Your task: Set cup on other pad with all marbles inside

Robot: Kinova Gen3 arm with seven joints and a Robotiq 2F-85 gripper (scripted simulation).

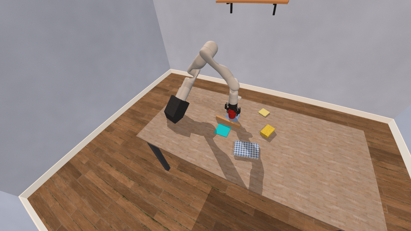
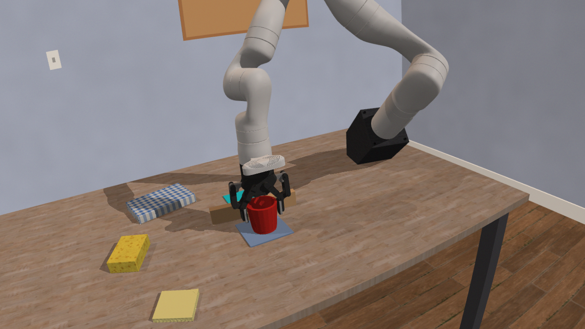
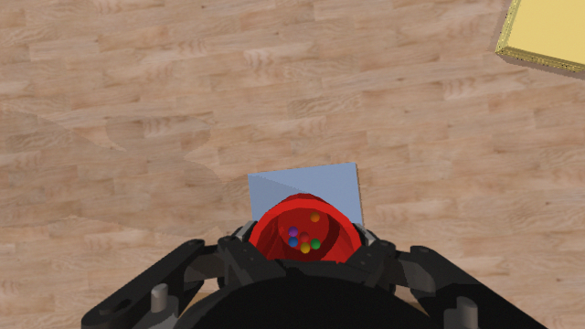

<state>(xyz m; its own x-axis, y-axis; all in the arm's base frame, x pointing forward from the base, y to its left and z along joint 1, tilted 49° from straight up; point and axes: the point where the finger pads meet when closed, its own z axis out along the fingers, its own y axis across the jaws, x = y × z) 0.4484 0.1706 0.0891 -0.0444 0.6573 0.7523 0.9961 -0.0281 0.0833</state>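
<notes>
Right now the red cup is 20 mm below my hand. From my hand the other things lie so: teal pad: 10 mm ahead, 180 mm to the right, 50 mm below; then wooden rail: 10 mm ahead, 90 mm to the right, 30 mm below; then grey-blue pad: 50 mm below.
</notes>
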